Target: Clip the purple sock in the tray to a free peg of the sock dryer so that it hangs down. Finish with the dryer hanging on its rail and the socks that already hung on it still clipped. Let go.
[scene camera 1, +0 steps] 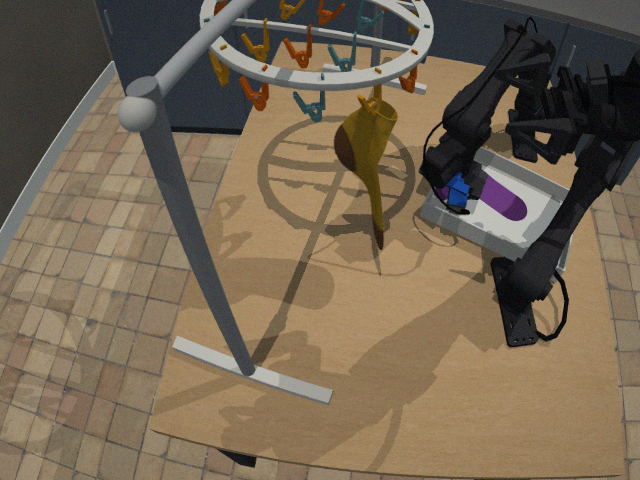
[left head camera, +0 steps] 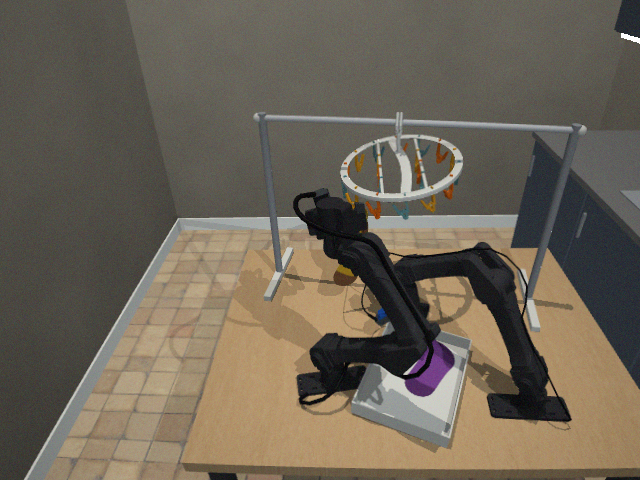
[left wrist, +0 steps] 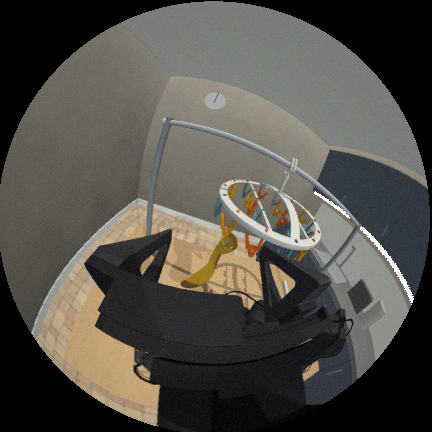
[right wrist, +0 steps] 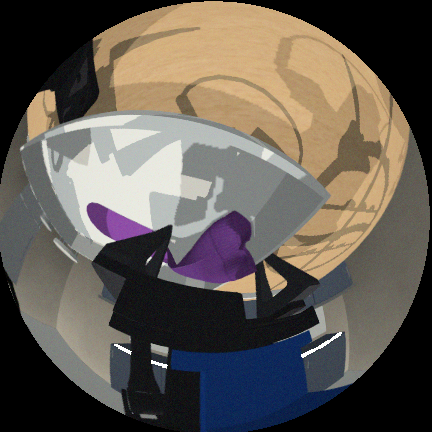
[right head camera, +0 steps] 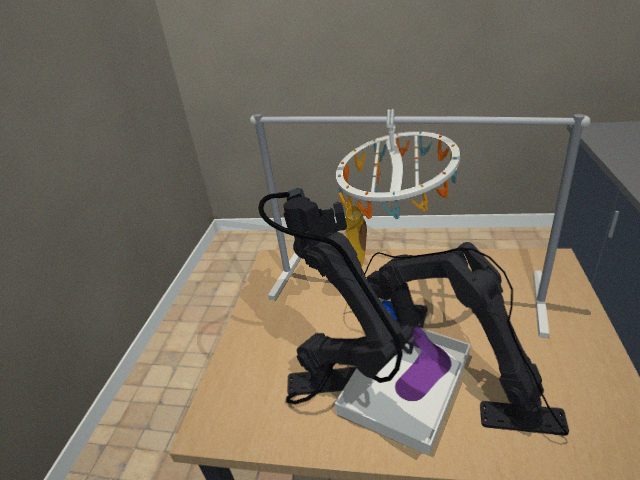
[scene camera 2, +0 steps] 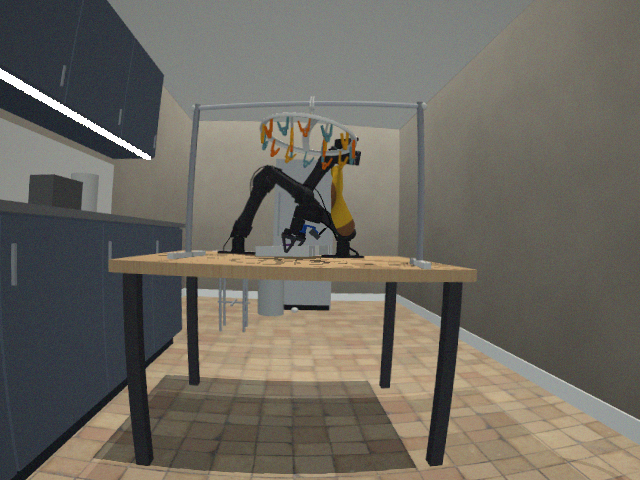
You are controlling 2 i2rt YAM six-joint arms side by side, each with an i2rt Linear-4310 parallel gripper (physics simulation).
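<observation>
The purple sock (left head camera: pixel 434 369) (right head camera: pixel 423 372) (scene camera 1: pixel 506 198) (right wrist: pixel 200 260) lies in the white-grey tray (left head camera: pixel 398 421) (right head camera: pixel 382 428), its cuff bunched near a tray corner. My right gripper (right wrist: pixel 216 240) (scene camera 2: pixel 293 242) is open low over that corner, the cuff showing between its spread fingers. The round white dryer (left head camera: pixel 403 196) (right head camera: pixel 391 196) (scene camera 1: pixel 320 80) (left wrist: pixel 245 217) hangs tilted by its hook from the rail (left head camera: pixel 330 119) (right head camera: pixel 320 119). A yellow sock (right head camera: pixel 355 237) (scene camera 1: pixel 367 139) (scene camera 2: pixel 339 204) (left wrist: pixel 215 262) with brown heel and toe hangs from a yellow peg. My left gripper (left wrist: pixel 218 243) is open and empty beside it, facing the dryer.
The rail's grey posts (left head camera: pixel 269 196) (left head camera: pixel 555 206) stand on white feet on the wooden table (left head camera: pixel 268 439). The left arm crosses above the tray in both head views and hides part of it. Orange, yellow and teal pegs hang all around the dryer and along its crossbars.
</observation>
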